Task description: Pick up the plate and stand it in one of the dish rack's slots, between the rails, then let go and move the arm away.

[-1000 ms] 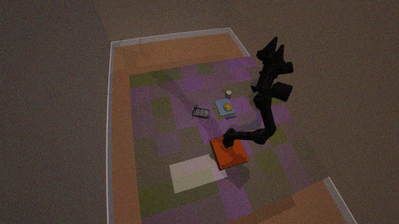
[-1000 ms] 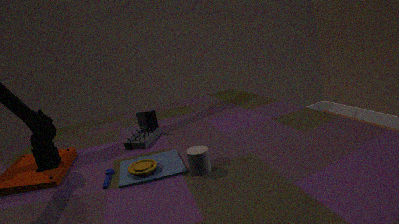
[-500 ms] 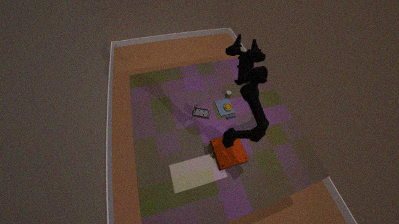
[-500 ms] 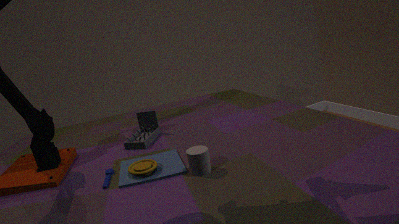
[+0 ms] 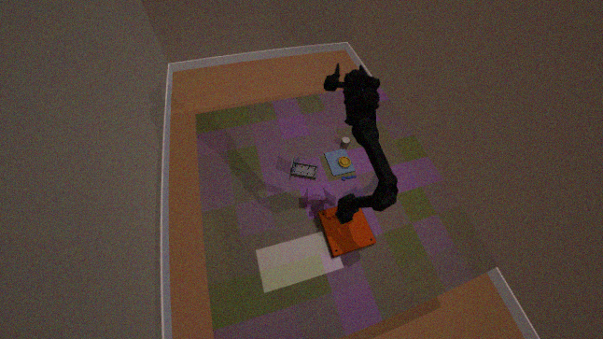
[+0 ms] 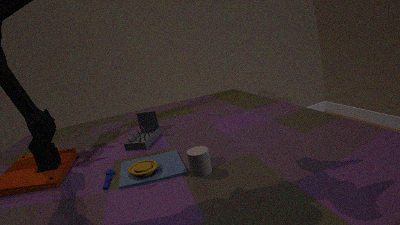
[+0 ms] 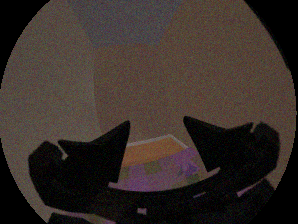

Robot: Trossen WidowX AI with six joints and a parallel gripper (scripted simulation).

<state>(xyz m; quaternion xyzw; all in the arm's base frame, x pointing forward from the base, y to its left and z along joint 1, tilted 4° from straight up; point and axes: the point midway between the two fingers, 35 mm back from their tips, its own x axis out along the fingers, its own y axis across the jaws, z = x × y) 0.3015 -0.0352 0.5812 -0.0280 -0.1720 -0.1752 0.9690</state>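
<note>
Right now the yellow plate is 580 mm below my gripper tip, 90 mm behind it and 80 mm to the right of it. Also, from my gripper tip: cup 570 mm below, 140 mm to the right, 20 mm ahead; then grey dish rack 570 mm below, 150 mm to the left, 50 mm behind; then blue mat 600 mm below, 70 mm behind, 60 mm to the right.
</note>
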